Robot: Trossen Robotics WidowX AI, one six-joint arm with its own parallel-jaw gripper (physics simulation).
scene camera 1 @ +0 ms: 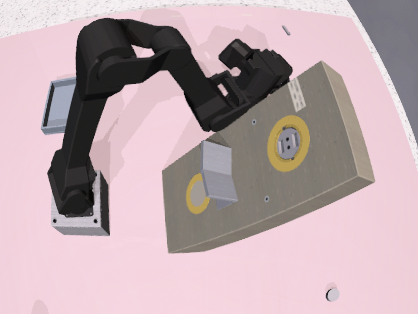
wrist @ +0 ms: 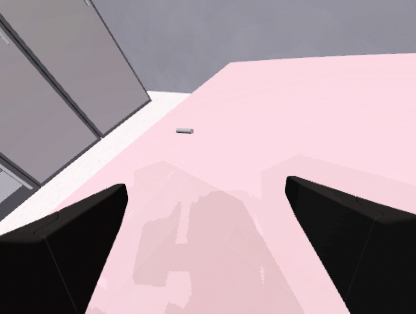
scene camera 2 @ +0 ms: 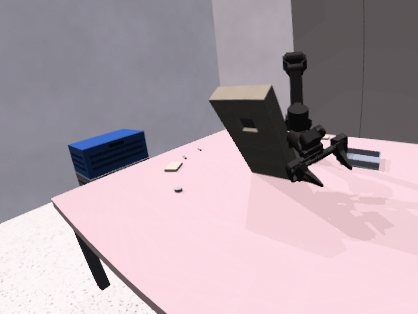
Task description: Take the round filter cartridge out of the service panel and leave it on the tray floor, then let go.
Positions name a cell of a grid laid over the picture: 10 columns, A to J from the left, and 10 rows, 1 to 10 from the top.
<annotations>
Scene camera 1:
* my gripper: G3
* grey tray: B3
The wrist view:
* my gripper: E6
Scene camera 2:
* my gripper: I6
</annotations>
